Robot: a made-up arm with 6 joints.
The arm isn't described. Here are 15 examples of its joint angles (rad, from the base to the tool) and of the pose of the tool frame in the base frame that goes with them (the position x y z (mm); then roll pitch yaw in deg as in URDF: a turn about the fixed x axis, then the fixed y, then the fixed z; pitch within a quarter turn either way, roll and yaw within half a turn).
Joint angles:
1: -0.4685 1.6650 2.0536 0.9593 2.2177 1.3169
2: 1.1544 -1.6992 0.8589 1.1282 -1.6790 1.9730
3: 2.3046 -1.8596 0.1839 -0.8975 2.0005 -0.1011
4: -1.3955 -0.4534 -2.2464 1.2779 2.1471 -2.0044
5: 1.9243 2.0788 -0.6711 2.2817 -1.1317 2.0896
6: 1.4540 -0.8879 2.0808 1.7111 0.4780 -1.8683
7: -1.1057 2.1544 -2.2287 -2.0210 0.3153 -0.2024
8: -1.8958 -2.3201 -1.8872 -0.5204 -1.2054 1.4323
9: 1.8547 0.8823 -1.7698 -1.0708 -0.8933 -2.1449
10: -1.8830 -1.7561 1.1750 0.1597 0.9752 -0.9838
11: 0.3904 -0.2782 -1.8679 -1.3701 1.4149 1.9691
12: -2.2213 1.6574 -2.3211 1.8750 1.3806 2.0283
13: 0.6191 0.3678 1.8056 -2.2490 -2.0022 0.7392
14: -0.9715 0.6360 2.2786 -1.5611 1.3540 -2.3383
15: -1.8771 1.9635 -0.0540 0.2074 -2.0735 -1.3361
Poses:
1: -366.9 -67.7 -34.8 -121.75 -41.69 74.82
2: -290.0 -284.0 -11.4 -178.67 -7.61 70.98
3: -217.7 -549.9 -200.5 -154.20 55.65 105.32
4: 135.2 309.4 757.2 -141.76 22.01 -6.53
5: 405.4 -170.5 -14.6 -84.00 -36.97 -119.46
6: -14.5 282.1 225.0 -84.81 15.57 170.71
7: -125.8 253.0 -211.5 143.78 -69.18 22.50
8: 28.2 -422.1 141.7 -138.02 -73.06 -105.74
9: -42.2 471.6 524.9 -118.44 45.16 164.83
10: 71.3 -556.8 143.8 37.52 -15.54 -17.07
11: -70.7 198.8 534.9 138.70 59.18 7.59
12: -296.8 -222.8 456.7 114.14 -21.13 84.19
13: -309.5 -13.3 -161.3 -120.64 -25.48 -164.00
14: -87.9 -63.8 944.8 -157.60 21.99 -150.72
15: -525.8 321.5 803.3 -162.63 -14.52 8.98
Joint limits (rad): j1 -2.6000..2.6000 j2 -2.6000..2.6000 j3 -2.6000..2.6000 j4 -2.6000..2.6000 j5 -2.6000..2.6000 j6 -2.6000..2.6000
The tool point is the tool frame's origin. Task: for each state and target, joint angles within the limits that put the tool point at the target. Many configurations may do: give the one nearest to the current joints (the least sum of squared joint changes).
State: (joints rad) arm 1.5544 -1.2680 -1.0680 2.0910 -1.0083 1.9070
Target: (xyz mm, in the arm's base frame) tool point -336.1 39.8 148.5
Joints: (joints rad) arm 0.8690 -1.1731 -1.3372 2.3943 -1.2866 1.7774
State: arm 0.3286 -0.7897 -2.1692 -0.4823 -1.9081 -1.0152
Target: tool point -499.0 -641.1 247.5
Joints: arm 1.1029 -1.5877 -1.6246 0.1698 -1.5822 -1.2820
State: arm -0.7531 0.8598 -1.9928 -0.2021 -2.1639 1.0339
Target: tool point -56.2 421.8 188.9
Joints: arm -0.8650 0.3645 -1.4791 0.0461 -1.8967 0.9097
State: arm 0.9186 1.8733 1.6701 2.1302 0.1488 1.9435
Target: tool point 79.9 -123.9 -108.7
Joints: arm 1.3693 1.9616 1.7056 2.4944 -0.2410 2.2857
